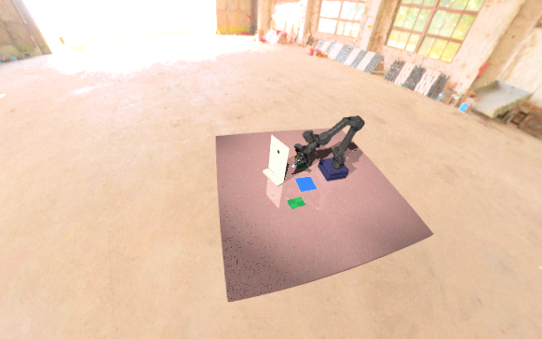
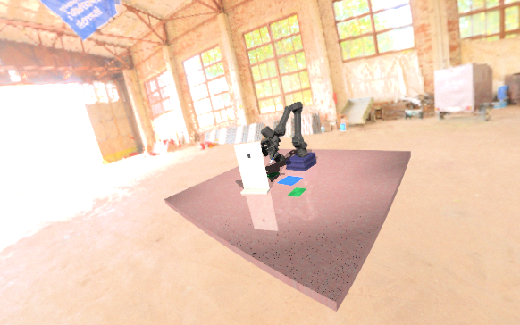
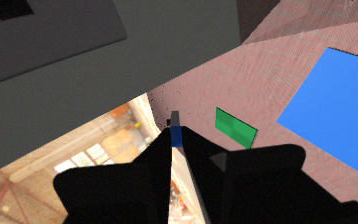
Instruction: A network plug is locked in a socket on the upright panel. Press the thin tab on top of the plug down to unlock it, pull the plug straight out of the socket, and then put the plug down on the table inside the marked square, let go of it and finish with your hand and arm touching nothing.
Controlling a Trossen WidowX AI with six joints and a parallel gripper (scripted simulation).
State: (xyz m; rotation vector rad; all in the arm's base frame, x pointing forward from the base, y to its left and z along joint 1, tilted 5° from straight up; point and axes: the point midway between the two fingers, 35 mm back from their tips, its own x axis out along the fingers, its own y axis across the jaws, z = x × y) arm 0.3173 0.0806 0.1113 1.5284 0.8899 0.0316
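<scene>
Right now my gripper tip is 17 cm above the blue square, 11 cm past it and 1 cm to the right of it. The rest, counted from my gripper tip: network plug: 1 cm ahead; then white upright panel: 11 cm ahead, 6 cm to the right, 3 cm below.
</scene>
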